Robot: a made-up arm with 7 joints. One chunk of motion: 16 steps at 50 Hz.
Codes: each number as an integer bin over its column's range. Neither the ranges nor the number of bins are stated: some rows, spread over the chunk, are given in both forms.
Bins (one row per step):
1: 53 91 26 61 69 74
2: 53 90 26 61 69 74
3: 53 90 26 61 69 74
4: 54 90 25 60 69 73
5: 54 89 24 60 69 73
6: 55 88 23 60 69 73
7: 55 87 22 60 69 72
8: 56 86 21 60 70 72
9: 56 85 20 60 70 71
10: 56 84 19 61 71 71
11: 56 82 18 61 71 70
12: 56 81 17 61 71 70
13: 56 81 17 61 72 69
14: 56 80 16 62 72 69
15: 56 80 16 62 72 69
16: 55 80 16 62 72 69
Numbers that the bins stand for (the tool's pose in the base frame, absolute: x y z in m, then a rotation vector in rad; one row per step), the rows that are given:
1: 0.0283 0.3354 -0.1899 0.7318 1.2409 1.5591
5: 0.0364 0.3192 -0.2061 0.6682 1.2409 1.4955
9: 0.0525 0.2869 -0.2384 0.6682 1.3045 1.3682
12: 0.0525 0.2545 -0.2626 0.7318 1.3682 1.3045
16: 0.0444 0.2465 -0.2707 0.7955 1.4318 1.2409
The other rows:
2: 0.0283 0.3273 -0.1899 0.7318 1.2409 1.5591
3: 0.0283 0.3273 -0.1899 0.7318 1.2409 1.5591
4: 0.0364 0.3273 -0.1980 0.6682 1.2409 1.4955
6: 0.0444 0.3111 -0.2141 0.6682 1.2409 1.4955
7: 0.0444 0.3030 -0.2222 0.6682 1.2409 1.4318
8: 0.0525 0.2949 -0.2303 0.6682 1.3045 1.4318
10: 0.0525 0.2788 -0.2465 0.7318 1.3682 1.3682
11: 0.0525 0.2626 -0.2545 0.7318 1.3682 1.3045
13: 0.0525 0.2545 -0.2626 0.7318 1.4318 1.2409
14: 0.0525 0.2465 -0.2707 0.7955 1.4318 1.2409
15: 0.0525 0.2465 -0.2707 0.7955 1.4318 1.2409

